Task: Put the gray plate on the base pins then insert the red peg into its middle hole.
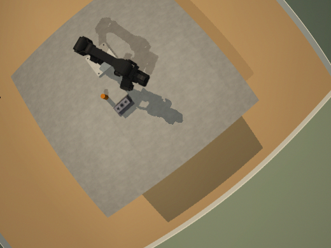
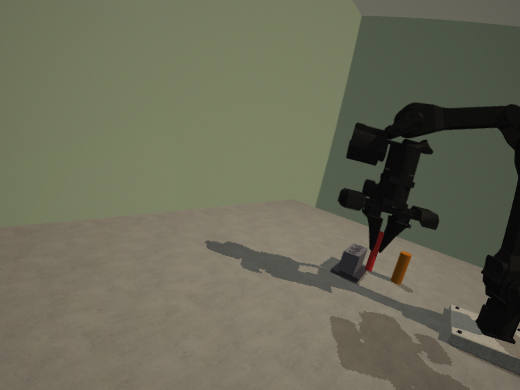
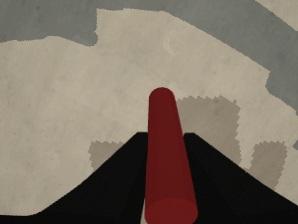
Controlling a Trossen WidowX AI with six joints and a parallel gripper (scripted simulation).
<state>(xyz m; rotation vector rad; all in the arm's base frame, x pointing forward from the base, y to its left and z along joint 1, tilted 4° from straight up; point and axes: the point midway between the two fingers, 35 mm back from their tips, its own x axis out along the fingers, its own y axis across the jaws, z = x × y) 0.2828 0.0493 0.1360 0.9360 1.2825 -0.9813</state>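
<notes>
My gripper tip is 20 cm to the left of the orange cylinder, 8 cm past it and 8 cm above it. Also, from my gripper tip: red peg (right at my gripper tip).
</notes>
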